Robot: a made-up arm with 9 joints. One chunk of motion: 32 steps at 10 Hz.
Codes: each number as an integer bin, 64 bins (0 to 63) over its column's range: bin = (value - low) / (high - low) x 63, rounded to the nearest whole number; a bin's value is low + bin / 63 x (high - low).
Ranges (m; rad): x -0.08..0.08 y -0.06..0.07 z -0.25..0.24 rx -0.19..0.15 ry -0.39..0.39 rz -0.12..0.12
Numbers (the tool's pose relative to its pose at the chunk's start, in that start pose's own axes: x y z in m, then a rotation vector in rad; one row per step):
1: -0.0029 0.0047 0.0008 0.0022 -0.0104 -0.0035
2: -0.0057 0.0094 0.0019 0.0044 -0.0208 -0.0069
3: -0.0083 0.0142 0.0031 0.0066 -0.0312 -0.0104
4: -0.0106 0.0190 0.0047 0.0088 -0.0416 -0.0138
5: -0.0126 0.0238 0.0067 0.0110 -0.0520 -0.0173
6: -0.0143 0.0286 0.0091 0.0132 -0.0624 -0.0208
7: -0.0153 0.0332 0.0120 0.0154 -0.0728 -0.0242
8: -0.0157 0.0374 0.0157 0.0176 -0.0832 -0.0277
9: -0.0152 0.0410 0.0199 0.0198 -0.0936 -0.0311
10: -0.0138 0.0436 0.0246 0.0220 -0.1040 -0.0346
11: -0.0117 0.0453 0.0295 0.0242 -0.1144 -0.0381
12: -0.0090 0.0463 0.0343 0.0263 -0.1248 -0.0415
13: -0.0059 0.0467 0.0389 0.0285 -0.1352 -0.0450
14: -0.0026 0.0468 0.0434 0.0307 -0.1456 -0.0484
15: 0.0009 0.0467 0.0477 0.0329 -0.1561 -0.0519
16: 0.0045 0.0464 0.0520 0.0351 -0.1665 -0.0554
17: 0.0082 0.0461 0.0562 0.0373 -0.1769 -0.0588
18: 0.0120 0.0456 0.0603 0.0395 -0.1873 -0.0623
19: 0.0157 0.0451 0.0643 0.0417 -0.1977 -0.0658
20: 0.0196 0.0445 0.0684 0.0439 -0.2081 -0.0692
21: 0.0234 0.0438 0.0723 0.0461 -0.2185 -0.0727
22: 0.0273 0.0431 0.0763 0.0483 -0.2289 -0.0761
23: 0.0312 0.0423 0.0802 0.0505 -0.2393 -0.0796
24: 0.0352 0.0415 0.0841 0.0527 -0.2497 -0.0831
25: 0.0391 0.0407 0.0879 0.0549 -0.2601 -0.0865
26: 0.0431 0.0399 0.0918 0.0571 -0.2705 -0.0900
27: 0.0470 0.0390 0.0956 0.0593 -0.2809 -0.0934
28: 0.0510 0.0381 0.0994 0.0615 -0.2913 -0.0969
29: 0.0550 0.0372 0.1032 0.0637 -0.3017 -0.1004
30: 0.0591 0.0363 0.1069 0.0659 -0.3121 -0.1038
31: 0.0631 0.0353 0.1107 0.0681 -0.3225 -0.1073
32: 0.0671 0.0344 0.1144 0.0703 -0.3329 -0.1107
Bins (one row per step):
1: 30 31 32 36 31 31
2: 29 34 32 36 30 30
3: 28 36 33 36 29 29
4: 27 38 33 37 28 28
5: 27 41 33 37 27 27
6: 26 43 33 38 26 26
7: 25 45 34 38 26 25
8: 25 47 34 38 25 24
9: 26 49 35 39 24 23
10: 26 50 35 39 23 22
11: 27 51 36 40 22 21
12: 28 52 37 40 21 21
13: 29 52 37 40 21 20
14: 30 52 38 41 20 19
15: 32 52 38 41 19 18
16: 33 52 39 42 18 17
17: 35 51 39 42 17 16
18: 36 51 40 43 16 15
19: 38 51 40 43 16 14
20: 39 51 41 43 15 13
21: 41 50 41 44 14 12
22: 42 50 42 44 13 12
23: 44 50 42 45 12 11
24: 45 49 43 45 11 10
25: 47 49 43 45 10 9
26: 48 48 44 46 10 8
27: 50 48 44 46 9 7
28: 52 48 45 47 8 6
29: 53 47 45 47 7 5
30: 55 47 46 47 6 4
31: 56 46 46 48 5 3
32: 58 46 47 48 5 2

